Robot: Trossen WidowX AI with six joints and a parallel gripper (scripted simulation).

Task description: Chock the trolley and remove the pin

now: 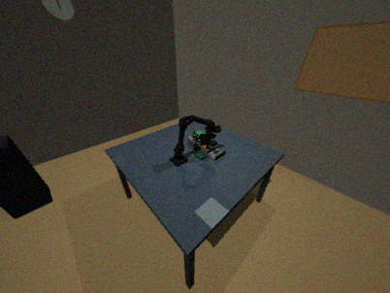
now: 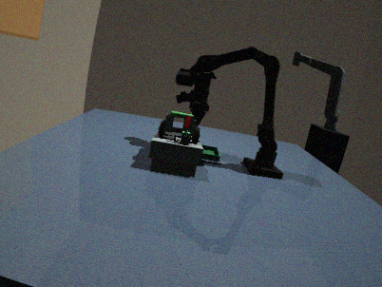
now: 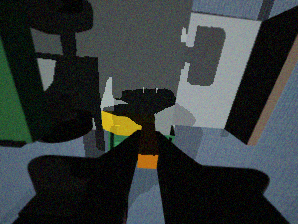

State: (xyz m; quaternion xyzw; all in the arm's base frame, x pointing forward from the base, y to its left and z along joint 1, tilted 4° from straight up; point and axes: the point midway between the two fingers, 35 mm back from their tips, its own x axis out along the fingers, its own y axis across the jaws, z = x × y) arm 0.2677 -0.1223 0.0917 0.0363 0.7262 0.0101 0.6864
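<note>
Right now the red-headed stop pin is 220 mm to the left of my gripper tip, 40 mm ahead of it and 40 mm above it. Round my gripper tip: green tray 100 mm below, 70 mm behind, 20 mm to the left; then grey ramp 120 mm to the left, 60 mm ahead, 40 mm below; then yellow chock 20 mm to the left, 10 mm below.
</note>
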